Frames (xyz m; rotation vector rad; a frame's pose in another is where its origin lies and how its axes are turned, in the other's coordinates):
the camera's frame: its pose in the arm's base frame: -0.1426 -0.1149 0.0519 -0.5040 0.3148 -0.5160
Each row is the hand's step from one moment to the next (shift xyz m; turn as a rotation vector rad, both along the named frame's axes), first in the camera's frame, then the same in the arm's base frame.
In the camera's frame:
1: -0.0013 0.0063 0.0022 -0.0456 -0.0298 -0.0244
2: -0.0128 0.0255 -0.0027 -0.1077 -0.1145 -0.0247
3: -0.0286 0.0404 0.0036 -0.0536 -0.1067 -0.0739
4: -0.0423 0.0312 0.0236 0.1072 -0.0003 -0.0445
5: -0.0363 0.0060 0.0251 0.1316 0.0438 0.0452
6: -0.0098 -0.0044 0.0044 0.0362 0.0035 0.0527
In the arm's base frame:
1: 0.0023 0.0063 -0.0013 -0.0592 -0.0070 0.0028
2: -0.0018 0.0251 -0.0137 -0.1436 -0.0374 0.0574
3: -0.0065 0.0472 -0.0139 -0.1159 -0.0792 0.0037
4: -0.0132 0.0552 0.0098 0.0704 -0.0748 -0.0540
5: -0.0175 0.0336 0.0235 0.1442 -0.0210 -0.0067
6: -0.0080 0.0036 0.0076 0.0527 0.0029 0.0362

